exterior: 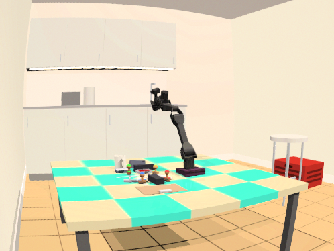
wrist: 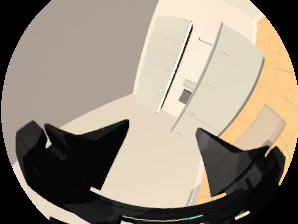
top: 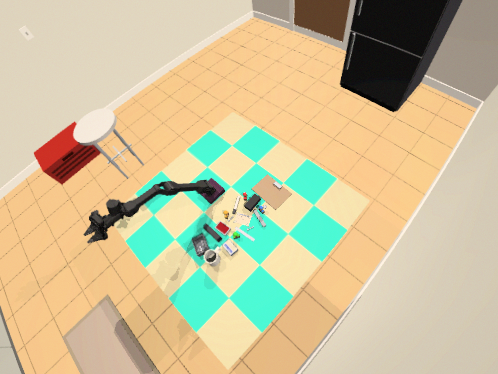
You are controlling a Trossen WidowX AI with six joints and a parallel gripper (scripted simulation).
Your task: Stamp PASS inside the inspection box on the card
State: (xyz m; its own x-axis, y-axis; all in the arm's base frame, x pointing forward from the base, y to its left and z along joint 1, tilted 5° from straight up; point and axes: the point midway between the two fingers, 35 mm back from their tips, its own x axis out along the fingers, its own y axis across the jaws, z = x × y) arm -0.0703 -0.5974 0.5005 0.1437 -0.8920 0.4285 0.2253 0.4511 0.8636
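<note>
My gripper tip is now 530 mm to the right of the green-knobbed stamp, 480 mm above it and 410 mm short of it. From my gripper tip the other things lie so: white mug 460 mm below, 390 mm ahead, 350 mm to the left; orange-knobbed stamp 610 mm to the left, 480 mm below, 270 mm ahead; ink pad 520 mm to the left, 490 mm below, 300 mm ahead.
</note>
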